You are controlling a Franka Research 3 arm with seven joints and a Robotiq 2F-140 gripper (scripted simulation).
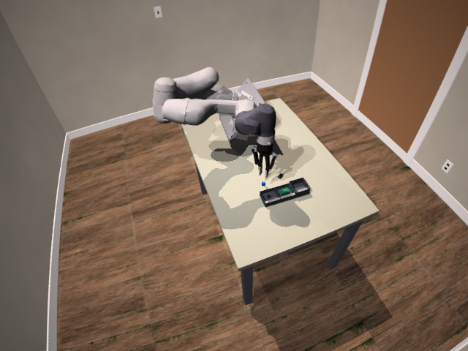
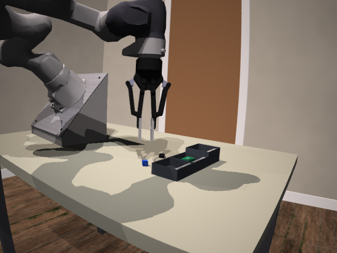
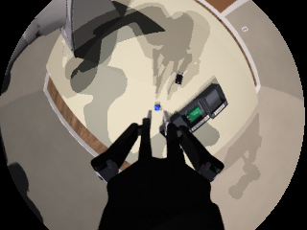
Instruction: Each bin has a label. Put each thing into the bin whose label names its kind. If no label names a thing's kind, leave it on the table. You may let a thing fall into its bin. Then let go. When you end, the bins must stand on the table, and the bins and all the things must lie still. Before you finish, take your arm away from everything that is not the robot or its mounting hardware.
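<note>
The small blue cube lies 10 cm below my hand. Round my hand: green block: 9 cm below, 9 cm ahead, 7 cm to the left; tan ring: 12 cm ahead, 10 cm below, 2 cm to the left; joined bins: 10 cm ahead, 9 cm below, 8 cm to the left.
</note>
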